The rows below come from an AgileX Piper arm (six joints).
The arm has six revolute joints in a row. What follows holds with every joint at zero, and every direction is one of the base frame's. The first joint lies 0.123 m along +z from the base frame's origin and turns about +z. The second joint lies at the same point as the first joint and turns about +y. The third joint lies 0.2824 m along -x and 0.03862 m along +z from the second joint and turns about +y. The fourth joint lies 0.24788 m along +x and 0.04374 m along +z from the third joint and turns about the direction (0.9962, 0, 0.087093). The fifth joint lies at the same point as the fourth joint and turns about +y. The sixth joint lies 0.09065 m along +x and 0.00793 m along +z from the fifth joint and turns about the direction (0.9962, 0, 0.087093). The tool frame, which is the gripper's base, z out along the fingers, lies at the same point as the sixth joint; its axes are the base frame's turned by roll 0, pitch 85 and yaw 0 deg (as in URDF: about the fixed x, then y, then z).
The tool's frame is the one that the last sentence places.
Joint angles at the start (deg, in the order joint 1, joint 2, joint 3, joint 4, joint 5, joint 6): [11.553 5.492 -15.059 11.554 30.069 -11.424]
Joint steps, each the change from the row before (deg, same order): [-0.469 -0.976 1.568 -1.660 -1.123 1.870]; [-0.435 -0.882 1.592 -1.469 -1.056 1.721]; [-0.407 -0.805 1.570 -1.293 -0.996 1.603]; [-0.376 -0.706 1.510 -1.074 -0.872 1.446]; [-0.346 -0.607 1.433 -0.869 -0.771 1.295]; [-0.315 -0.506 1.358 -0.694 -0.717 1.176]
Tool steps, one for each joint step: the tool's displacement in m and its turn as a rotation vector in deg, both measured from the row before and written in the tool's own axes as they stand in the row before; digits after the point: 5 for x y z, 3 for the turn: [0.00642 -0.00197 0.00165 1.450 -0.368 0.599]; [0.00663 -0.00176 0.00192 1.264 -0.234 0.591]; [0.00660 -0.00157 0.00203 1.105 -0.158 0.603]; [0.00649 -0.00135 0.00208 0.930 -0.026 0.618]; [0.00626 -0.00117 0.00208 0.779 0.074 0.632]; [0.00598 -0.00103 0.00209 0.655 0.139 0.655]
